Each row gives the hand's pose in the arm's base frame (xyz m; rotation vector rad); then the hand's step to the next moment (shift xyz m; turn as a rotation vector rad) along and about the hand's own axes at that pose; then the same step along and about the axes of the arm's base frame.
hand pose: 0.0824 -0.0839 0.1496 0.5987 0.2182 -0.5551
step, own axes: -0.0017 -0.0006 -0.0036 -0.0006 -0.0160 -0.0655
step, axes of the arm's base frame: -0.0019 0.0024 -0.0026 -0.0117 0.0277 -0.0603
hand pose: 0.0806 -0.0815 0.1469 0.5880 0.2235 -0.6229
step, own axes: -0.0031 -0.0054 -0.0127 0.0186 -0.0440 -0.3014
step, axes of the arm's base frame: -0.0060 0.0053 -0.0116 -0.0191 0.1367 -0.2721
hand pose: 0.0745 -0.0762 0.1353 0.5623 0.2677 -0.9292
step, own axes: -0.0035 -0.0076 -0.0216 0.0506 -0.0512 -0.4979
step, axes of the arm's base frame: -0.0078 0.0110 -0.0188 -0.0025 0.2225 -0.4512
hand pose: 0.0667 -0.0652 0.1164 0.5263 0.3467 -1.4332
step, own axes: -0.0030 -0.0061 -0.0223 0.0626 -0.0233 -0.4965
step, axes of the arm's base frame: -0.0045 0.0142 -0.0179 0.0264 0.2131 -0.4526
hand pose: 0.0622 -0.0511 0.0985 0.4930 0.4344 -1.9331
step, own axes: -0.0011 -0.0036 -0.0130 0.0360 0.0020 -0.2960
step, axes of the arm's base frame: -0.0010 0.0088 -0.0102 0.0308 0.1219 -0.2704
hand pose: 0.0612 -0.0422 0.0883 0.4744 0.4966 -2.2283
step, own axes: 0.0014 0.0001 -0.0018 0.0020 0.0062 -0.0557
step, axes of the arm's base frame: -0.0005 0.0000 -0.0022 0.0132 0.0223 -0.0497
